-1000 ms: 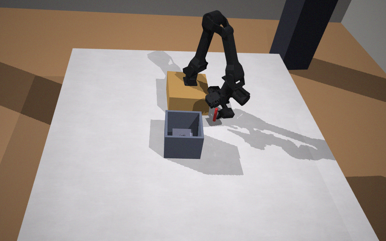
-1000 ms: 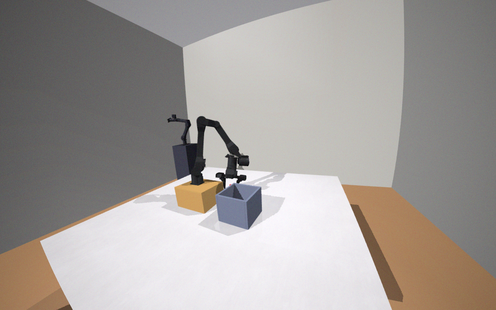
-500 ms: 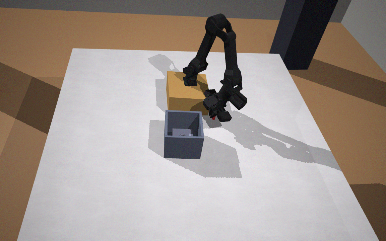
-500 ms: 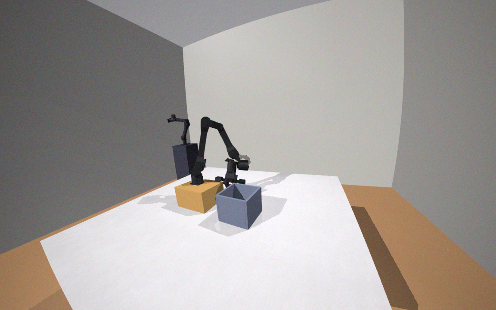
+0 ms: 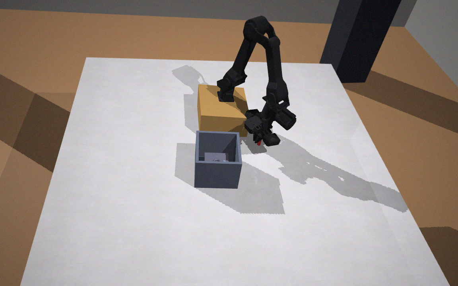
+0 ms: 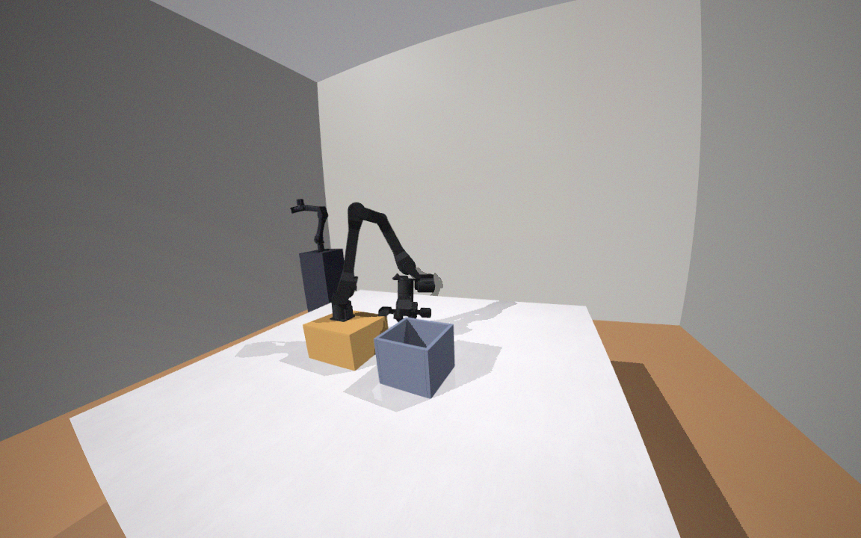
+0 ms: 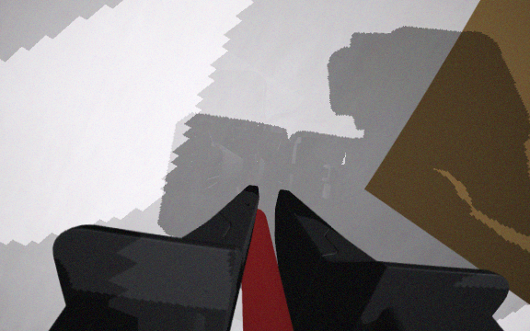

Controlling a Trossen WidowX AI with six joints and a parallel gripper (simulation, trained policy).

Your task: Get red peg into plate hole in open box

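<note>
The plate is 18 cm to the right of my gripper tip, 12 cm ahead of it and 2 cm above it. The rest, counted from my gripper tip: red peg 2 cm to the left, 2 cm above, 1 cm behind.
</note>
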